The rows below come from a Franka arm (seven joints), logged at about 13 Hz.
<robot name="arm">
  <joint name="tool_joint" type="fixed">
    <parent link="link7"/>
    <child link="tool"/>
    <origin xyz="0 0 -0.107" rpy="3.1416 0 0"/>
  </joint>
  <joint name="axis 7" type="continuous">
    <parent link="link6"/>
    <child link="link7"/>
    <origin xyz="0.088 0 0"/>
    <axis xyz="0 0 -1"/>
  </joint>
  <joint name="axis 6" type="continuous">
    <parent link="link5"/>
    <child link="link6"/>
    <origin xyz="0 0 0"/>
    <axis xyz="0 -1 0"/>
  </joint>
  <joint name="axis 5" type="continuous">
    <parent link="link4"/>
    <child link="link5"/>
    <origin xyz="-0.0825 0 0.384"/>
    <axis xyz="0 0 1"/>
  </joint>
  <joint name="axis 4" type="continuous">
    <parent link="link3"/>
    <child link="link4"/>
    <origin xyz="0.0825 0 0"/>
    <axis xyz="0 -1 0"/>
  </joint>
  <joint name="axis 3" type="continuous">
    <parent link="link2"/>
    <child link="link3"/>
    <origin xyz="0 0 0.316"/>
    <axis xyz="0 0 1"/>
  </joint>
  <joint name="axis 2" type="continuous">
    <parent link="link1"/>
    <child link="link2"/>
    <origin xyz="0 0 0"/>
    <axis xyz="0 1 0"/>
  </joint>
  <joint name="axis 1" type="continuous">
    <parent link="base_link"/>
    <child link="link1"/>
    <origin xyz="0 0 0.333"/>
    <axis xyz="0 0 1"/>
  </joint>
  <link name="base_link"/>
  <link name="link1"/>
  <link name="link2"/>
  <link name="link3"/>
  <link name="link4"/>
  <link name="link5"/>
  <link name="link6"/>
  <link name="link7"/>
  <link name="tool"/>
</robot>
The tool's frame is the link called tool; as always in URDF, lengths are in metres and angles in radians. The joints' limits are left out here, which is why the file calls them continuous.
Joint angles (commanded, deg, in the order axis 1, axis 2, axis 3, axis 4, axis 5, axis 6, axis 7), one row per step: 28.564, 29.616, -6.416, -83.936, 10.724, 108.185, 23.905; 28.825, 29.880, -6.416, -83.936, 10.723, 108.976, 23.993; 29.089, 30.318, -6.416, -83.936, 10.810, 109.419, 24.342; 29.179, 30.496, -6.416, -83.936, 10.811, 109.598, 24.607; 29.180, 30.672, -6.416, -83.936, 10.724, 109.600, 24.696; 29.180, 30.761, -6.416, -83.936, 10.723, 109.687, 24.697; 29.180, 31.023, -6.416, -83.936, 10.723, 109.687, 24.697; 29.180, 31.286, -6.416, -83.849, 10.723, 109.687, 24.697; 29.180, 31.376, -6.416, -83.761, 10.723, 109.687, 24.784; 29.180, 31.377, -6.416, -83.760, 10.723, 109.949, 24.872; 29.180, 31.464, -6.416, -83.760, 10.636, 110.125, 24.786; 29.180, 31.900, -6.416, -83.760, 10.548, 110.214, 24.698; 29.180, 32.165, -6.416, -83.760, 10.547, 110.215, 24.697; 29.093, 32.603, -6.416, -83.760, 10.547, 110.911, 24.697; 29.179, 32.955, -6.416, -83.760, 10.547, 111.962, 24.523
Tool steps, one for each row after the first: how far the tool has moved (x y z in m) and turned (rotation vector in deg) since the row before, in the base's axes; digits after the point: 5 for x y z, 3 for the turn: 0.00040, 0.00335, -0.00211, 0.115, -0.505, 0.083; -0.00025, 0.00337, -0.00467, -0.036, 0.025, -0.168; -0.00002, 0.00113, -0.00191, -0.058, 0.009, -0.193; 0.00012, -0.00004, -0.00214, -0.169, 0.129, -0.051; 0.00021, 0.00007, -0.00096, -0.016, -0.004, -0.010; 0.00012, 0.00007, -0.00317, -0.128, 0.229, 0.000; 0.00037, 0.00022, -0.00248, -0.093, 0.150, 0.005; 0.00030, 0.00018, -0.00038, -0.019, 0.005, -0.081; 0.00051, 0.00014, 0.00035, 0.075, -0.239, -0.116; 0.00041, 0.00001, -0.00083, -0.048, -0.125, 0.102; 0.00036, 0.00003, -0.00518, -0.247, 0.261, 0.115; 0.00008, 0.00004, -0.00321, -0.130, 0.230, 0.001; 0.00190, -0.00054, -0.00439, 0.013, -0.271, -0.160; 0.00165, 0.00153, -0.00286, 0.190, -0.693, 0.149
